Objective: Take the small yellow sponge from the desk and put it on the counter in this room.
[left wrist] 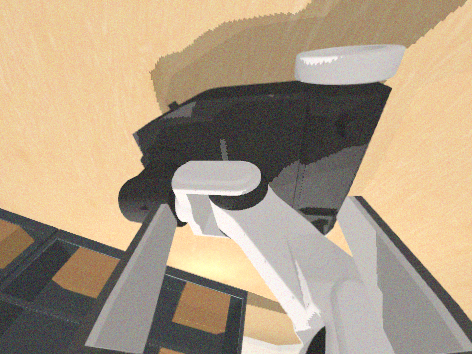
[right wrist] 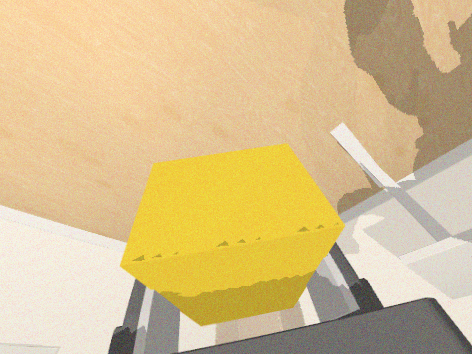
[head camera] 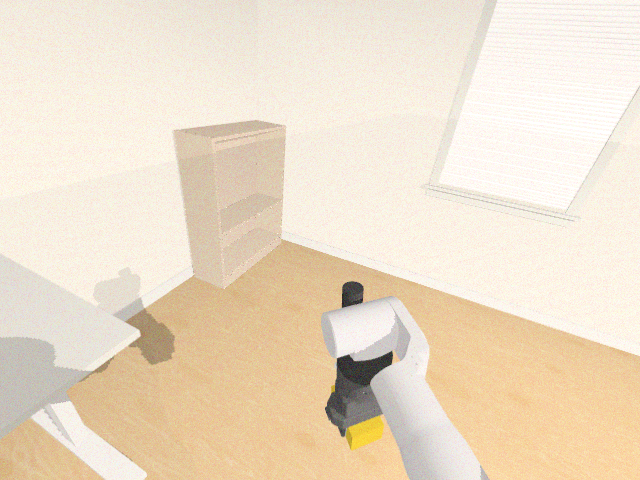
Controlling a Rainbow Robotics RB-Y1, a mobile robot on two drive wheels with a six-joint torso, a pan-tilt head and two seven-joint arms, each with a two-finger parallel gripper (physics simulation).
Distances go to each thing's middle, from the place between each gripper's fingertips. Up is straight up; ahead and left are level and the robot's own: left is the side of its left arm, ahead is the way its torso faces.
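Yellow sponge point(head camera: 371, 430): 20 mm ahead of my right hand, 20 mm above it, 10 mm to the left of it. From my left hand, yellow sponge 38 cm to the right, 59 cm ahead, 35 cm above.
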